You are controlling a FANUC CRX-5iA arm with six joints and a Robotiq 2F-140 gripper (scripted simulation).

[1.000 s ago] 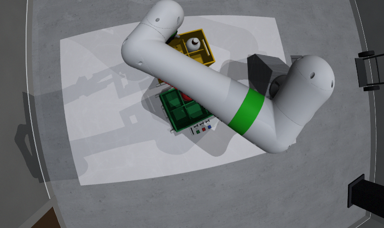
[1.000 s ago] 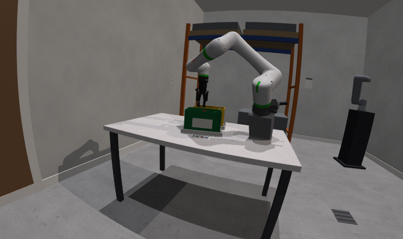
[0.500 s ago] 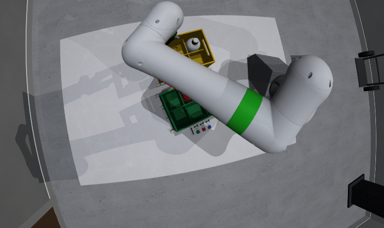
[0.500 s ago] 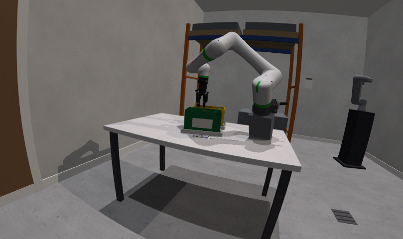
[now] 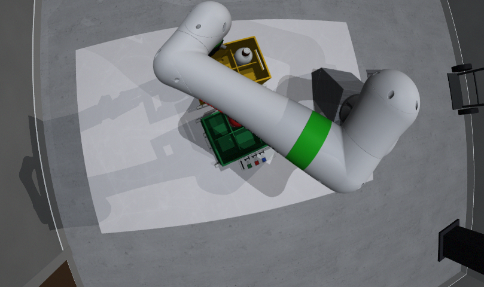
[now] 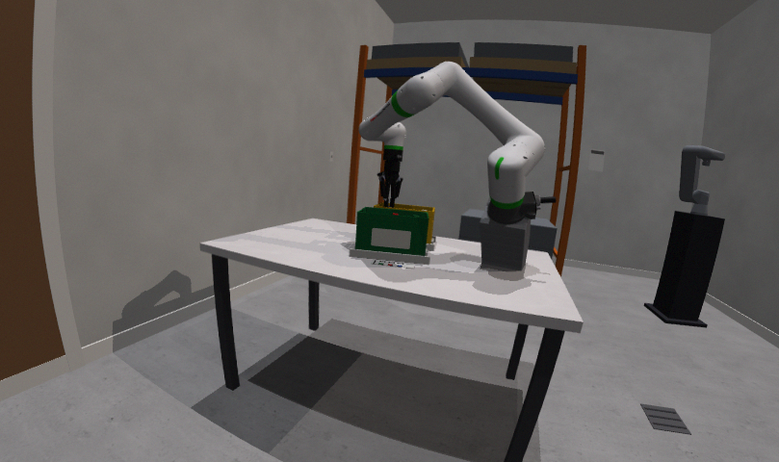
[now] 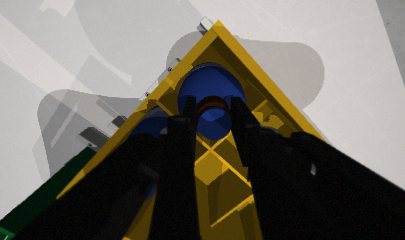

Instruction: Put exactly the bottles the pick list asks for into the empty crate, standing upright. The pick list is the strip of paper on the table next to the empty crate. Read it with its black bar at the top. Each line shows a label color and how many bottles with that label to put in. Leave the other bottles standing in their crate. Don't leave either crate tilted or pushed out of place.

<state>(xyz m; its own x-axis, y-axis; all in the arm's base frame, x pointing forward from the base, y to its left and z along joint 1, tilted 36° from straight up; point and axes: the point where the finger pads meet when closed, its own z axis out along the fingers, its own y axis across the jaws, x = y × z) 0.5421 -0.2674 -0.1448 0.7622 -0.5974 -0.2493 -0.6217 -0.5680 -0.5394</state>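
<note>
My hand is 8 cm above the blue-label bottle. From my hand the other things lie so: yellow crate (9 cm below, 9 cm behind, 3 cm to the left); then red bottle (23 cm to the left, 9 cm behind, 8 cm below); then white bottle (17 cm behind, 8 cm below, 2 cm to the right).
</note>
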